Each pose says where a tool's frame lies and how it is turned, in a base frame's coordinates. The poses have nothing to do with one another.
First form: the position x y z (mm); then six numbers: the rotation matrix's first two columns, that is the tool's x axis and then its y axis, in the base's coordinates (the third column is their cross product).
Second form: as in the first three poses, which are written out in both.
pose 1, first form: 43.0, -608.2, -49.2, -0.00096, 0.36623, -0.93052, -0.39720, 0.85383, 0.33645
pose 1, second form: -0.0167, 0.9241, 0.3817, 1.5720, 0.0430, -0.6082, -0.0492
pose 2, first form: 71.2, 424.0, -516.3, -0.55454, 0.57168, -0.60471, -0.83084, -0.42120, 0.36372
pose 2, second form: -0.2200, 0.3606, 0.9064, 2.2570, 0.0712, 0.4240, -0.5163
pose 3, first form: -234.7, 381.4, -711.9, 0.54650, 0.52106, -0.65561, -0.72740, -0.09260, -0.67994
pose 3, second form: -0.7688, 0.1210, 0.6280, 1.6799, -0.2347, 0.3814, -0.7119
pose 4, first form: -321.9, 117.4, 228.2, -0.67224, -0.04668, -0.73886, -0.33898, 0.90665, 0.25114
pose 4, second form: -0.1170, 0.9721, 0.2034, 2.3398, -0.3219, 0.1174, 0.2282
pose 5, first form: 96.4, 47.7, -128.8, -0.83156, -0.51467, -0.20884, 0.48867, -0.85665, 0.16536
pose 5, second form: 0.1282, -0.0545, -0.9903, 2.6103, 0.0964, 0.0477, -0.1288
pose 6, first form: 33.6, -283.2, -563.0, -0.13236, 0.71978, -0.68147, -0.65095, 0.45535, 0.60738
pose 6, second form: 0.0421, 0.7210, 0.6916, 1.7056, 0.0336, -0.2832, -0.5630
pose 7, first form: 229.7, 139.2, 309.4, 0.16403, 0.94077, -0.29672, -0.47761, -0.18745, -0.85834
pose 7, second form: -0.5984, -0.2971, 0.7440, 1.8780, 0.2297, 0.1392, 0.3094
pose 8, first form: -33.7, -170.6, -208.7, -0.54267, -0.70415, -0.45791, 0.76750, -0.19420, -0.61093
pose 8, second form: 0.0430, 0.4768, -0.8780, 2.1478, -0.0337, -0.1706, -0.2087
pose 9, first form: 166.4, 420.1, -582.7, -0.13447, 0.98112, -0.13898, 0.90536, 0.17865, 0.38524
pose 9, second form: 0.6430, 0.7585, 0.1061, 2.7764, 0.1664, 0.4201, -0.5827
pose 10, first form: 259.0, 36.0, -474.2, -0.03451, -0.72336, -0.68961, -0.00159, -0.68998, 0.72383
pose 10, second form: 0.6641, -0.2949, -0.6870, 2.5885, 0.2590, 0.0360, -0.4742
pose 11, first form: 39.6, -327.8, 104.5, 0.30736, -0.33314, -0.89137, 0.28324, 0.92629, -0.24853
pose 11, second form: -0.0381, 0.9454, -0.3238, 1.2594, 0.0396, -0.3278, 0.1045
